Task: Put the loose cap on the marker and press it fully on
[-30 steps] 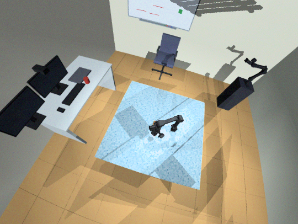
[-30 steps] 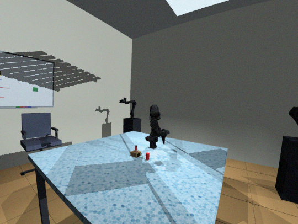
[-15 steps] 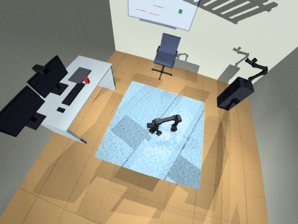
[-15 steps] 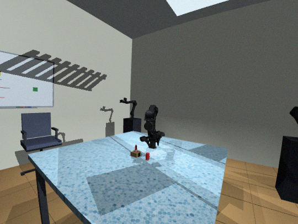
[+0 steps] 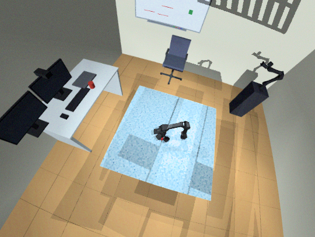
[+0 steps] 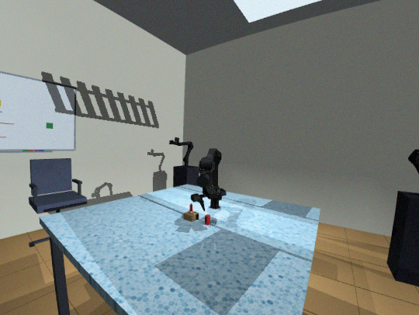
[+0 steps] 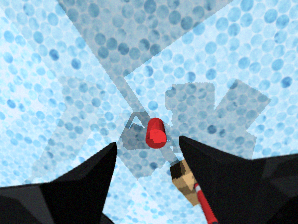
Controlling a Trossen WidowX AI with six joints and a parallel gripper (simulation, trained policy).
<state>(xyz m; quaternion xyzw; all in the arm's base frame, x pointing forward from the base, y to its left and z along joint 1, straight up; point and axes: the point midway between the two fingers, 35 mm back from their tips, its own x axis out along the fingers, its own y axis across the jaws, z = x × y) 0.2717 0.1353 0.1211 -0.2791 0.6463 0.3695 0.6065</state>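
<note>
Now: gripper tip 20 mm to the left of the red cap and 60 mm above it. Round my gripper tip: red marker 140 mm to the right, 20 mm below; then tan holder block 140 mm to the right, 70 mm below.
</note>
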